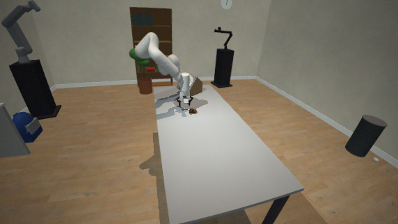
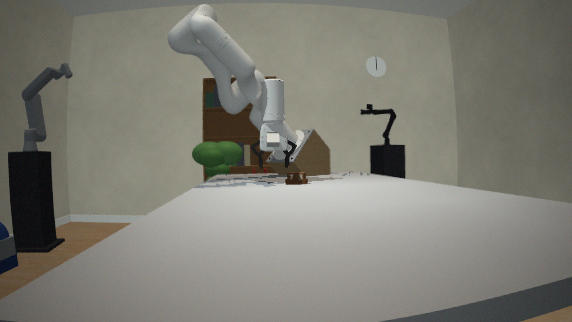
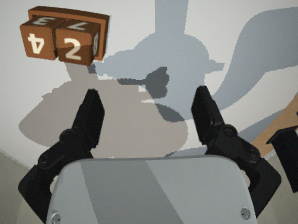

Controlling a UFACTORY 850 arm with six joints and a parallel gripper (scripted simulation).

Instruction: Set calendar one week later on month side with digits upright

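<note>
Right now my hand is 50 mm short of the brown cube, 50 mm to the right of it and 40 mm above it. The rest, counted from my hand: tray: 60 mm ahead, 70 mm to the left, 60 mm below.
</note>
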